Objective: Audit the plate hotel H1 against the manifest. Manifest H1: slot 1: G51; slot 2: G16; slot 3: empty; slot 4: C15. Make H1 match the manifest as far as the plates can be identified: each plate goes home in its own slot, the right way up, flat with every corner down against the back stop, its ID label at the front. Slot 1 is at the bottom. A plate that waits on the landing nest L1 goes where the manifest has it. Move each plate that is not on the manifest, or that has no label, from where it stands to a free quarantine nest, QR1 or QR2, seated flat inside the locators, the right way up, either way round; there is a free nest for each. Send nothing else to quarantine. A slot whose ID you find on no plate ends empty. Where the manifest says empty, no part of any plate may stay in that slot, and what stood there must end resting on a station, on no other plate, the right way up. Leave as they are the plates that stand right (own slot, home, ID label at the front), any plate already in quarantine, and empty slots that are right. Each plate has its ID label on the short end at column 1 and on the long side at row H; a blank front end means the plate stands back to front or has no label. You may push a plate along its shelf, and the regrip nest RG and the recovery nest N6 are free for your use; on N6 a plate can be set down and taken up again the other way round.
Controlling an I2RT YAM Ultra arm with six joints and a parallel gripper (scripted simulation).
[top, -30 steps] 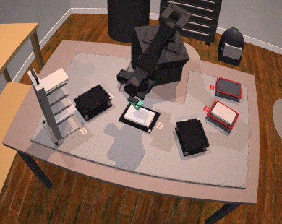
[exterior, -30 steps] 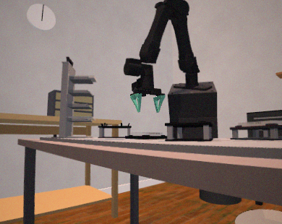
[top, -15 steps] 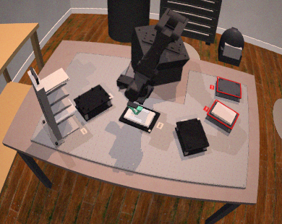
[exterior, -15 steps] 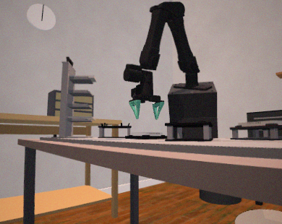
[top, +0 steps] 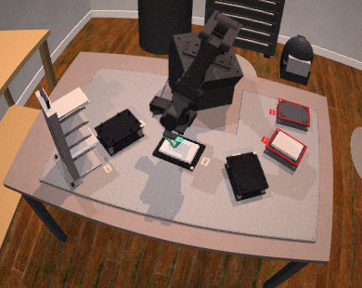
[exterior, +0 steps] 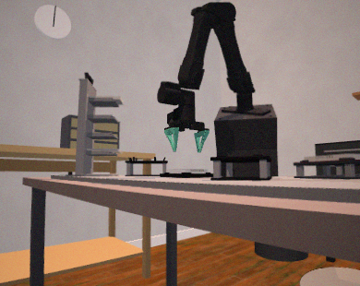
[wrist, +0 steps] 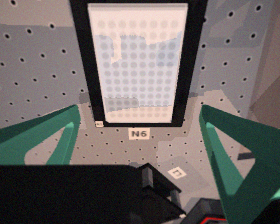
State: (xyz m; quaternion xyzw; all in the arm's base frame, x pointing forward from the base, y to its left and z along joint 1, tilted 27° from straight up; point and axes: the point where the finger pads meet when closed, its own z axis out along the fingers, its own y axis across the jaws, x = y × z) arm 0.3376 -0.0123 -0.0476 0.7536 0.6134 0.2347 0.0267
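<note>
Now: the recovery nest N6 90 mm below my hand. From my hand the other things lie so: RG label 80 mm behind, 190 mm to the right, 90 mm below; black regrip nest 250 mm to the right, 40 mm below; N6 tag 20 mm ahead, 100 mm to the left, 90 mm below.
</note>
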